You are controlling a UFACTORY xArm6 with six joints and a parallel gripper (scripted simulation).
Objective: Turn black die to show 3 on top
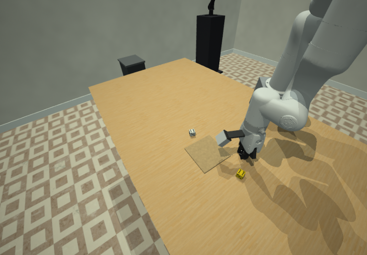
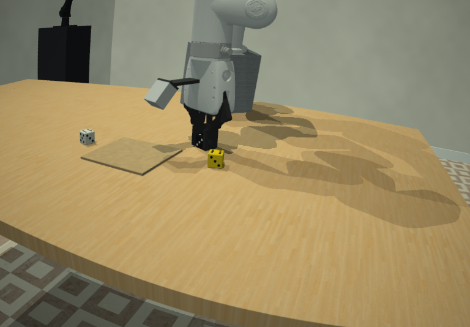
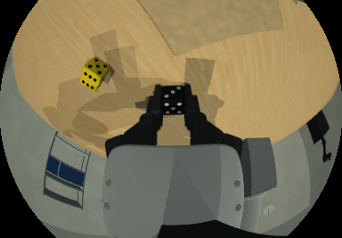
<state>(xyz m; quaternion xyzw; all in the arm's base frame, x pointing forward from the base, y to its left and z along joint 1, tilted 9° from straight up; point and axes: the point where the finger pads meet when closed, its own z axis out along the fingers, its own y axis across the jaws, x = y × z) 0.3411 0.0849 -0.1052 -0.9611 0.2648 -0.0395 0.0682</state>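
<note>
The tan mat lies 10 cm ahead of my hand, 10 cm to the right of it and 2 cm below it. From my hand the other things lie so: yellow die (8 cm ahead, 5 cm to the left, 1 cm below); black die (1 cm below); white die (9 cm ahead, 22 cm to the right, 1 cm below).
</note>
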